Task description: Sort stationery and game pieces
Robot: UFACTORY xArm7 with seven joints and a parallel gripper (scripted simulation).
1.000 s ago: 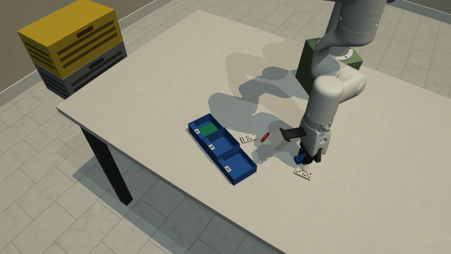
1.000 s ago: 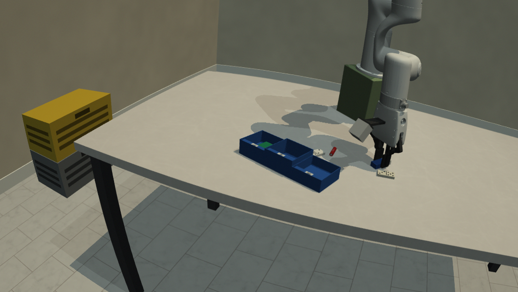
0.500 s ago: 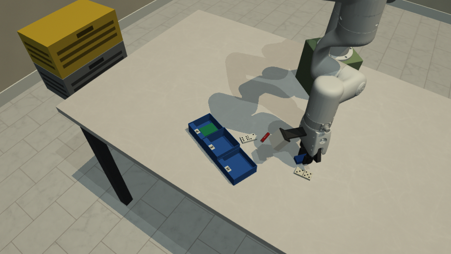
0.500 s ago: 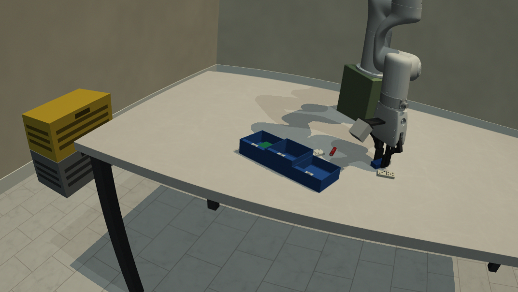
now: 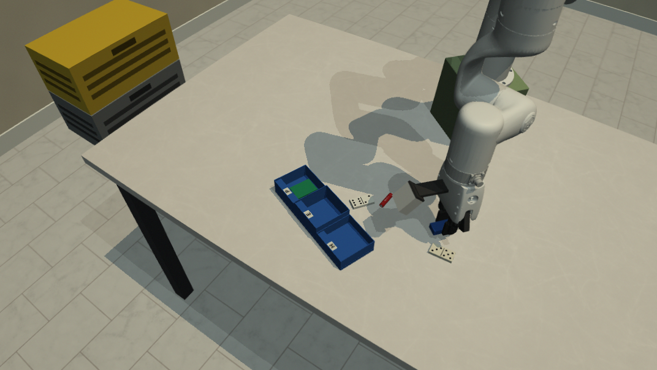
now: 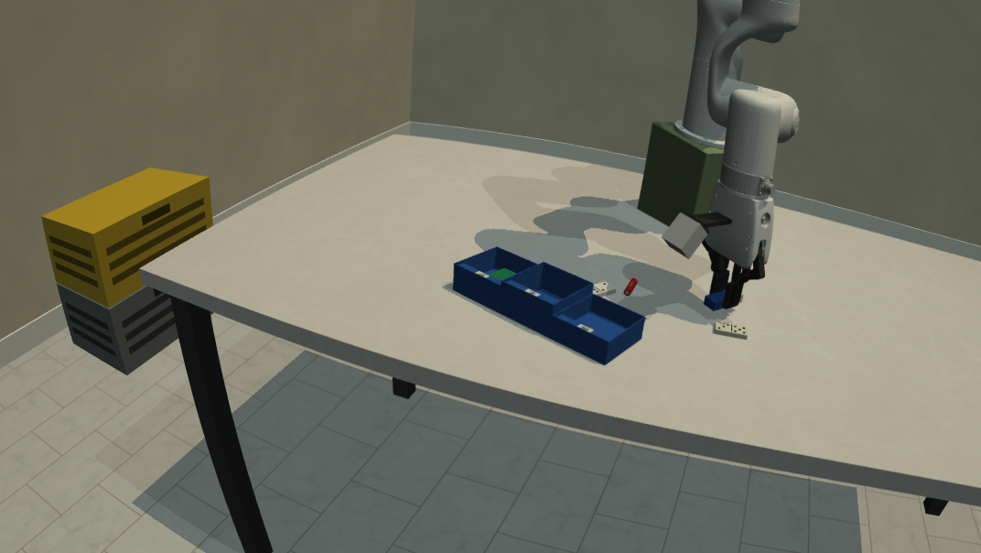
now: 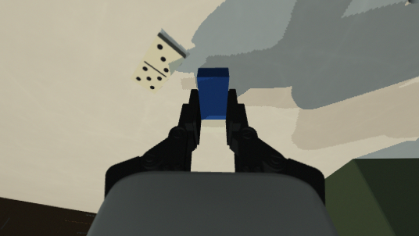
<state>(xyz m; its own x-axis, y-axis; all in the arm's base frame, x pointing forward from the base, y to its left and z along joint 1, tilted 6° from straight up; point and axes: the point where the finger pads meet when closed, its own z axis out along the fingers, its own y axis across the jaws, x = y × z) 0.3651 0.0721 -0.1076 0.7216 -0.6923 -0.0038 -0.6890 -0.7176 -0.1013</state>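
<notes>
Now: the green block 6 cm ahead of my hand, 31 cm to the right of it and 3 cm below it. Also, from my hand: blue-and-white eraser (2 cm below); then red cylinder (1 cm behind, 14 cm to the right, 3 cm below); then blue three-part bin (11 cm ahead, 24 cm to the right, 2 cm below).
</notes>
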